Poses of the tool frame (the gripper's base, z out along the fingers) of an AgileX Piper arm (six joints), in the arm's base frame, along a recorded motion.
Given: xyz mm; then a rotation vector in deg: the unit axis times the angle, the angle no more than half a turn.
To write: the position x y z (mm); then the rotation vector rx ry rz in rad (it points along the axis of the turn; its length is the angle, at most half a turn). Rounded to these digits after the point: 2 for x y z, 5 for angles.
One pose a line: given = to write
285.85 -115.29 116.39 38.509 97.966 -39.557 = 285.85 -115.29 116.39 0.67211 1.70983 -0.69040
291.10 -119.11 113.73 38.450 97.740 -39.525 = 291.10 -119.11 113.73 0.67108 1.70588 -0.68984
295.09 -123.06 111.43 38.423 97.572 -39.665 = 295.09 -123.06 111.43 0.67061 1.70295 -0.69228
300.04 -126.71 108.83 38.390 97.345 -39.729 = 300.04 -126.71 108.83 0.67003 1.69899 -0.69340
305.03 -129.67 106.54 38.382 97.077 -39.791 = 305.03 -129.67 106.54 0.66989 1.69431 -0.69448
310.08 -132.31 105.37 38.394 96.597 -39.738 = 310.08 -132.31 105.37 0.67010 1.68594 -0.69356
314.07 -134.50 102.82 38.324 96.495 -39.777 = 314.07 -134.50 102.82 0.66888 1.68416 -0.69424
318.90 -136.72 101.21 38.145 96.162 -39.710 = 318.90 -136.72 101.21 0.66576 1.67834 -0.69307
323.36 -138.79 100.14 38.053 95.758 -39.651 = 323.36 -138.79 100.14 0.66415 1.67129 -0.69204
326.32 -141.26 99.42 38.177 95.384 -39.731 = 326.32 -141.26 99.42 0.66631 1.66476 -0.69344
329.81 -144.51 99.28 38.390 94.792 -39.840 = 329.81 -144.51 99.28 0.67003 1.65443 -0.69534
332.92 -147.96 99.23 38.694 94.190 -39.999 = 332.92 -147.96 99.23 0.67534 1.64393 -0.69811
